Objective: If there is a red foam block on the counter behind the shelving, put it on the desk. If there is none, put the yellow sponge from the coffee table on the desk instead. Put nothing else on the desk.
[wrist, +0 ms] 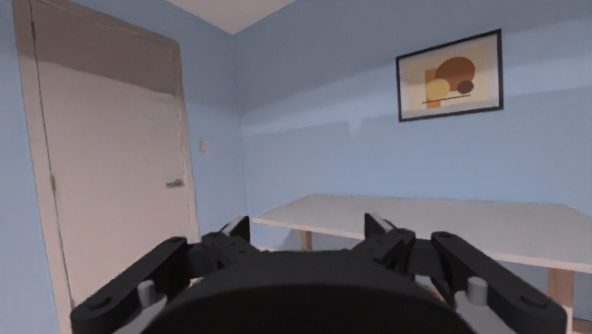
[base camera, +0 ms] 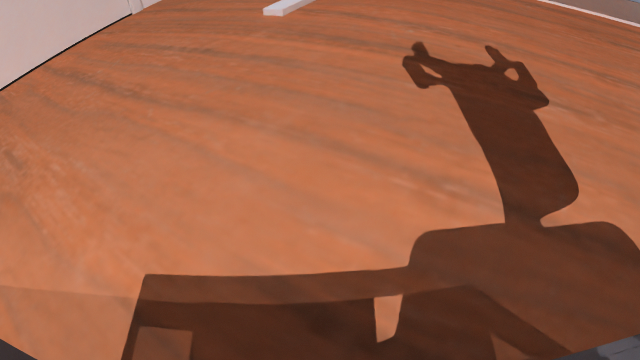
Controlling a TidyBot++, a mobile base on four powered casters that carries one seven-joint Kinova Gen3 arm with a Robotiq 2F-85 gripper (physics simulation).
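Places are measured from the arm's base along level axes (x right, y back, z down), in millimetres.
Pixels of known places: gripper, between the fingertips: (wrist: 306, 227).
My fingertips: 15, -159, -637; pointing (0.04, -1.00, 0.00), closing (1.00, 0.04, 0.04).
Observation:
Behind a point stands the place of what it marks, as x, y, z.
My gripper (wrist: 306, 227) {15, -159, -637} is open, with its two fingers wide apart and no object between them. Beyond it in the wrist view, to the right, stands a long table (wrist: 430, 212) {703, -1118, -324} with a pale top and light wooden legs. I cannot tell whether it is the desk. Its bare-looking top is partly hidden by the right finger. The red foam block, the yellow sponge, the shelving and the coffee table do not show in either view.
A closed door (wrist: 110, 165) {-1233, -1377, -705} with a lever handle stands at the left, beside blue walls. A framed picture (wrist: 417, 65) {844, -1426, -1211} hangs above the table. In the base view, a white bar (base camera: 284, 8) lies at the far edge of the wooden floor (base camera: 225, 165) {-162, -504, 397}, and my shadow falls across the right.

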